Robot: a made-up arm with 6 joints. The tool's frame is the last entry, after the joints. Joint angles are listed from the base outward.
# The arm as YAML. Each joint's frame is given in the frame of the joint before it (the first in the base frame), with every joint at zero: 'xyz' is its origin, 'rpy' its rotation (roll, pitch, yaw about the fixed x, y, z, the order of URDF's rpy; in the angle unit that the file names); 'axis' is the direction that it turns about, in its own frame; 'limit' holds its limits. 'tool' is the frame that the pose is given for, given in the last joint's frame.
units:
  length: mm
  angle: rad
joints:
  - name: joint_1
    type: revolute
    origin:
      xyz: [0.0, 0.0, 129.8]
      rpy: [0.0, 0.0, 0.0]
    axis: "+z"
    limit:
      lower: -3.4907
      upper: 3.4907
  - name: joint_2
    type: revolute
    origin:
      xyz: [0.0, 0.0, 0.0]
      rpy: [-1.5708, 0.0, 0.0]
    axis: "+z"
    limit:
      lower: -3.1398
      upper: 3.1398
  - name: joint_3
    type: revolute
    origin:
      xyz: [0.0, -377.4, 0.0]
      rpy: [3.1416, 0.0, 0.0]
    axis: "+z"
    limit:
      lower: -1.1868
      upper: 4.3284
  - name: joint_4
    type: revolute
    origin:
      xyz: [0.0, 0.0, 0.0]
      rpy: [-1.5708, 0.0, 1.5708]
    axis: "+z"
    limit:
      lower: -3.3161
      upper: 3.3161
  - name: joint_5
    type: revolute
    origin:
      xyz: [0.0, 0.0, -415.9]
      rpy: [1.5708, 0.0, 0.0]
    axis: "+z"
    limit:
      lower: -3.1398
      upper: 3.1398
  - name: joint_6
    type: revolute
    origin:
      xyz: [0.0, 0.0, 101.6]
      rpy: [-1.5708, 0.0, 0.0]
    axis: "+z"
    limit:
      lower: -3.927
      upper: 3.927
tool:
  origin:
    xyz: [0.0, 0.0, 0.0]
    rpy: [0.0, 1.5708, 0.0]
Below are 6 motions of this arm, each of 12 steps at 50 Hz.
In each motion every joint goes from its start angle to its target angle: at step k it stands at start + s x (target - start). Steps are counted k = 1, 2, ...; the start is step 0. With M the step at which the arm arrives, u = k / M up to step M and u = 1 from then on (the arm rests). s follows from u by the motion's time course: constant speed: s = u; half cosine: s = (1 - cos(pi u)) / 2; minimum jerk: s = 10 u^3 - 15 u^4 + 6 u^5.
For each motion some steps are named. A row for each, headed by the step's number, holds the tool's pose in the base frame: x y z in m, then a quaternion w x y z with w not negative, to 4 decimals.
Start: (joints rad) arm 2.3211 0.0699 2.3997 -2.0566 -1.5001 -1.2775
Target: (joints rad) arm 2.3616 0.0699 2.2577 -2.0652 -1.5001 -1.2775
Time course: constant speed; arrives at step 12
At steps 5, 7, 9, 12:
5: 0.0856 -0.1576 0.8822 0.4969 0.2765 -0.1951 -0.7991
7: 0.0804 -0.1508 0.8867 0.5006 0.2800 -0.2048 -0.7931
9: 0.0750 -0.1439 0.8911 0.5042 0.2836 -0.2144 -0.7870
12: 0.0666 -0.1337 0.8972 0.5094 0.2889 -0.2288 -0.7776

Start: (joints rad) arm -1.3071 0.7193 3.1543 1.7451 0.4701 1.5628
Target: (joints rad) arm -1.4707 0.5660 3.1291 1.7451 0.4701 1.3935
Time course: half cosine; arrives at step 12
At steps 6, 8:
6: -0.0128 0.1672 0.6010 0.7617 0.2809 -0.1881 0.5528
8: -0.0084 0.1843 0.5968 0.7709 0.2799 -0.1755 0.5445

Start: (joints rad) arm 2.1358 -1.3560 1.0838 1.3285 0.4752 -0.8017
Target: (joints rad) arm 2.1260 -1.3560 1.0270 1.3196 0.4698 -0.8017
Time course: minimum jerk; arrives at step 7
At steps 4, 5, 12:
4: 0.4149 -0.6165 0.4171 0.2527 0.6663 -0.6902 0.1259
5: 0.4123 -0.6151 0.4218 0.2537 0.6645 -0.6904 0.1320
12: 0.4106 -0.6141 0.4249 0.2544 0.6633 -0.6905 0.1360

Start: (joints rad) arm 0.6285 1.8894 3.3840 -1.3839 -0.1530 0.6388
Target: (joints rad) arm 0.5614 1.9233 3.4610 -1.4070 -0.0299 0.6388
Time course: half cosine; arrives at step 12
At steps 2, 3, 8, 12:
2: 0.4071 0.2700 0.4182 0.5825 0.3993 -0.5059 0.4952
3: 0.4071 0.2670 0.4177 0.5817 0.4018 -0.5091 0.4910
8: 0.4060 0.2444 0.4136 0.5744 0.4200 -0.5324 0.4586
12: 0.4051 0.2352 0.4119 0.5707 0.4272 -0.5418 0.4452

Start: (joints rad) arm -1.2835 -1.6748 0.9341 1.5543 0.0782 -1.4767
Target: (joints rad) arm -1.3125 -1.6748 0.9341 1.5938 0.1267 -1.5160
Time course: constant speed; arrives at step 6
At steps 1, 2, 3, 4, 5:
1: -0.2198 0.7538 0.2143 0.1928 -0.6201 -0.7395 -0.1774
2: -0.2155 0.7551 0.2143 0.1931 -0.6249 -0.7354 -0.1771
3: -0.2112 0.7563 0.2143 0.1934 -0.6296 -0.7314 -0.1768
4: -0.2069 0.7575 0.2143 0.1937 -0.6343 -0.7273 -0.1765
5: -0.2026 0.7586 0.2143 0.1941 -0.6390 -0.7231 -0.1762

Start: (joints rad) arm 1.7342 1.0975 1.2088 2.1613 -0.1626 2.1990
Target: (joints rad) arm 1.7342 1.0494 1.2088 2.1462 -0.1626 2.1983
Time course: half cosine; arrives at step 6
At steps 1, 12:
1: -0.1759 0.7199 0.4343 0.3307 0.6149 0.5489 0.4596
12: -0.1724 0.7057 0.4680 0.3113 0.6261 0.5433 0.4647

